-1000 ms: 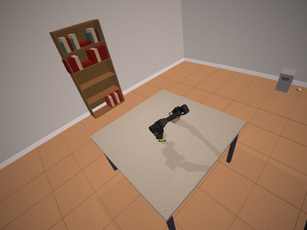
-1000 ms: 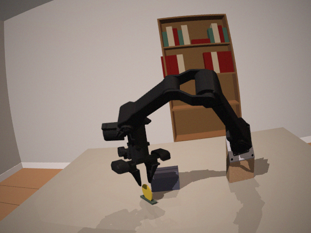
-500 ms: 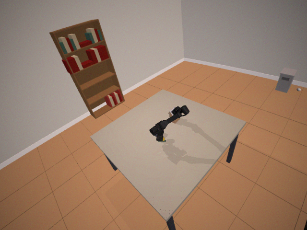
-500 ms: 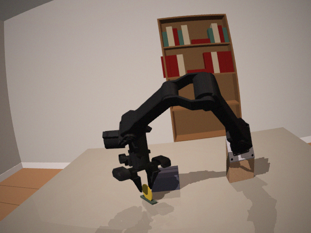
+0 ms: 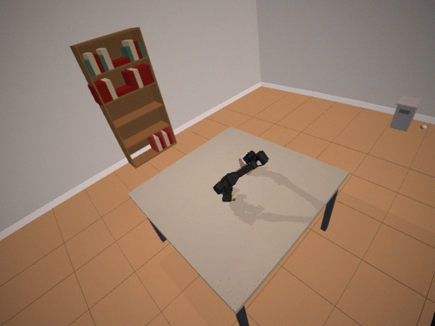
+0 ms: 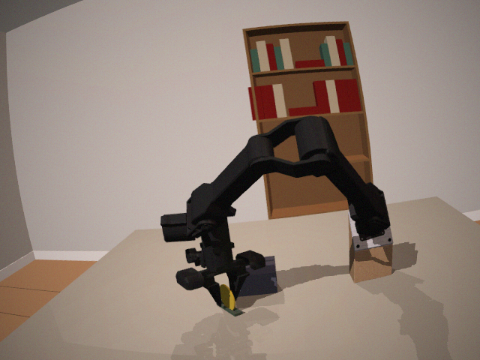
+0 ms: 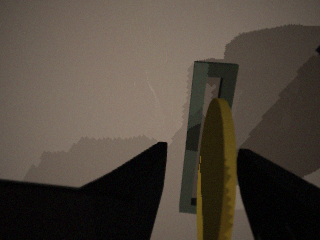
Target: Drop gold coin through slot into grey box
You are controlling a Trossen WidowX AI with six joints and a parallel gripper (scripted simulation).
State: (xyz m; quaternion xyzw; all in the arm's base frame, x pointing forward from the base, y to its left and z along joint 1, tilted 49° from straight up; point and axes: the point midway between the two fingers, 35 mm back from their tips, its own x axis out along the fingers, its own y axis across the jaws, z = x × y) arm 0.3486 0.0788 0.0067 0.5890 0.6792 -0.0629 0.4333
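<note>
The gold coin is 20 mm above my gripper tip.
</note>
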